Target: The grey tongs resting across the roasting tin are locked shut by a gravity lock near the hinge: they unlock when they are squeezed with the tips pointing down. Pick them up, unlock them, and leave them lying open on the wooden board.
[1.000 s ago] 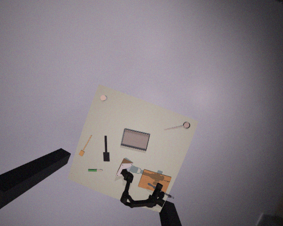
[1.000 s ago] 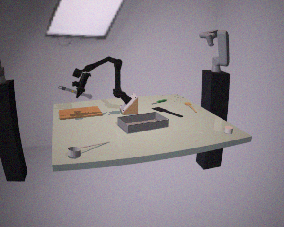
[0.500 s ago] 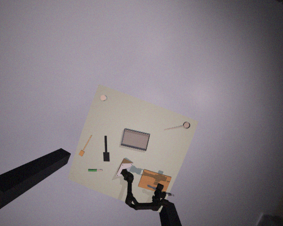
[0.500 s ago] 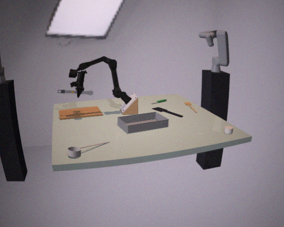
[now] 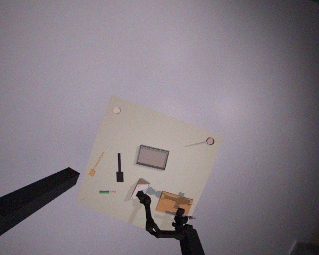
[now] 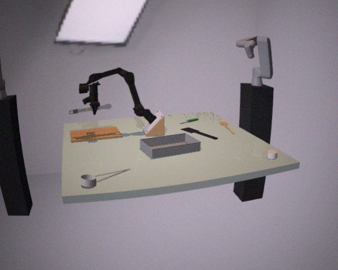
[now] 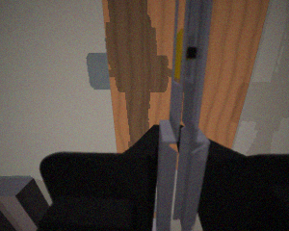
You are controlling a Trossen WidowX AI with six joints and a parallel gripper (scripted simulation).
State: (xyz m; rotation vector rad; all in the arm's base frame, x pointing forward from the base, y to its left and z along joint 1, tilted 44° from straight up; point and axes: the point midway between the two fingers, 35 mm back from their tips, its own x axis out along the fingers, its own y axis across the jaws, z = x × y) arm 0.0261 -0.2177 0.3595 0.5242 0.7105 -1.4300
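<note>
Right now the wooden board is 30 mm behind my gripper tip, 10 mm to the right of it and 150 mm below it. From my gripper tip the other things lie so: black spatula (70 mm ahead, 700 mm to the left, 150 mm below); then green-handled tool (220 mm behind, 710 mm to the left, 150 mm below); then roasting tin (360 mm ahead, 440 mm to the left, 130 mm below).
</note>
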